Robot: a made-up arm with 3 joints. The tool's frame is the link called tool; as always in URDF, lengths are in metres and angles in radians. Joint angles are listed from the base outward. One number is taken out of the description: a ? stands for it. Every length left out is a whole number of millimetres.
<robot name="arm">
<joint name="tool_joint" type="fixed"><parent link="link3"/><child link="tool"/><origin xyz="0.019 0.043 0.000" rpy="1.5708 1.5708 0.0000"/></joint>
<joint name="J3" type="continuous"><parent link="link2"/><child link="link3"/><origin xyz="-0.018 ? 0.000" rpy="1.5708 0.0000 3.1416"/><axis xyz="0 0 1"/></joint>
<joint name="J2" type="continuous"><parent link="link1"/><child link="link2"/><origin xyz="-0.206 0.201 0.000" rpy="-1.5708 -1.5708 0.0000"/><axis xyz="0 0 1"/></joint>
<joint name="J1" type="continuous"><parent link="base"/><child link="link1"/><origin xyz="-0.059 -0.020 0.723" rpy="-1.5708 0.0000 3.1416"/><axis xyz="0 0 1"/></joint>
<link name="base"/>
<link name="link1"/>
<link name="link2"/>
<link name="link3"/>
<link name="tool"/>
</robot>
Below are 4 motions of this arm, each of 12 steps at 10 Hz.
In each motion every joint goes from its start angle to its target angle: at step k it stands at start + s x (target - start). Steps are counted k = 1, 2, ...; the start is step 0. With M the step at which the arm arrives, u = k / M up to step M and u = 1 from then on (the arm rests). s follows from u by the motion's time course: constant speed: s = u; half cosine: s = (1 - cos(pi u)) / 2; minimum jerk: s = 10 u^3 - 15 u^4 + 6 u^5.
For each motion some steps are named. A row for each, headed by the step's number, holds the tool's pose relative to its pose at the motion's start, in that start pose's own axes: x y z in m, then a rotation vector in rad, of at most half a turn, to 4 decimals.
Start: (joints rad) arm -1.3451 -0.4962 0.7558
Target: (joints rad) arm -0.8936 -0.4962 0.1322
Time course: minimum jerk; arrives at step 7
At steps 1, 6, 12:
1: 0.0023 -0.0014 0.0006 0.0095 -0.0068 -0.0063
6: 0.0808 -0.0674 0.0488 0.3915 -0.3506 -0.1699
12: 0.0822 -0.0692 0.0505 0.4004 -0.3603 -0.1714

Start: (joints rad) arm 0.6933 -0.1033 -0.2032
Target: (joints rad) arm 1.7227 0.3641 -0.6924
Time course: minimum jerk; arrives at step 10
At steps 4, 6, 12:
4: 0.0753 0.0199 0.0620 0.1441 -0.3552 -0.0507
6: 0.1298 0.0493 0.1615 0.3569 -0.7716 -0.0304
12: 0.1401 0.0787 0.2612 0.5718 -1.1284 0.0634

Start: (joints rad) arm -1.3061 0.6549 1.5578
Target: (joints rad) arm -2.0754 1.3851 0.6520
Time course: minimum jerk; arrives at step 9
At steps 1, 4, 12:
1: -0.0018 0.0017 -0.0005 0.0050 0.0085 0.0069
4: -0.0635 0.0503 -0.0206 0.1359 0.3225 0.1542
12: -0.1612 0.0962 -0.0704 0.1879 0.7894 0.0551

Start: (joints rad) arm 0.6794 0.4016 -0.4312
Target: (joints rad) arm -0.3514 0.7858 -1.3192
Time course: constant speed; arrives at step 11
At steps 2, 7, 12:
2: -0.0375 -0.0180 -0.0174 0.0817 0.1140 -0.1439
7: -0.1372 -0.0602 -0.0308 0.2183 0.2754 -0.5494
12: -0.2176 -0.0882 -0.0108 0.2448 0.2789 -0.8725

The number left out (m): 0.060
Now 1 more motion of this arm.
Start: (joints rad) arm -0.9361 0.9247 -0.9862
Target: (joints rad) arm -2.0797 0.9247 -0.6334
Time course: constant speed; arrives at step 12
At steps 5, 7, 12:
5: -0.0743 -0.1250 0.0374 -0.5264 0.1764 -0.2282
7: -0.1096 -0.1635 0.0692 -0.7356 0.2577 -0.3138
12: -0.1994 -0.2169 0.1803 -1.2511 0.4906 -0.5152

